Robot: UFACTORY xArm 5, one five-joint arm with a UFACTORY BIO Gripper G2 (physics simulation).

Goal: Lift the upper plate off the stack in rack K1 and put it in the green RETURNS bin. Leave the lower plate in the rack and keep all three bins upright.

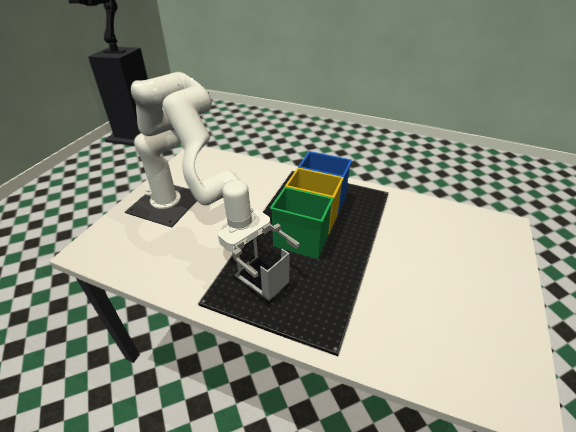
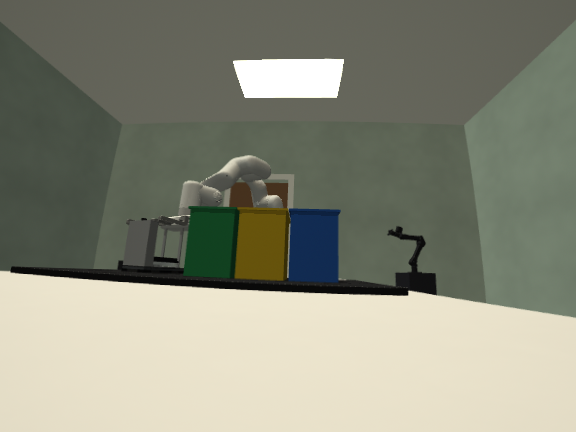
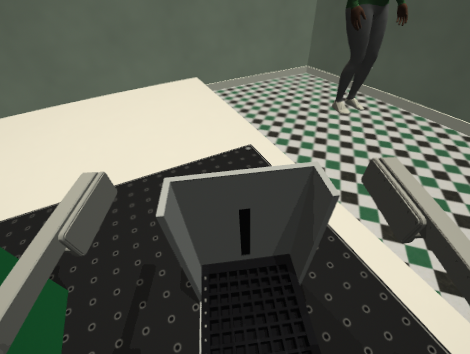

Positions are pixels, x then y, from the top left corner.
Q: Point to a blue bin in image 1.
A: At 314, 161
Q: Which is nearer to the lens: the green returns bin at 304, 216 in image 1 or the yellow bin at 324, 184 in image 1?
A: The green returns bin.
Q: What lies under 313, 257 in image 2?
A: A blue bin.
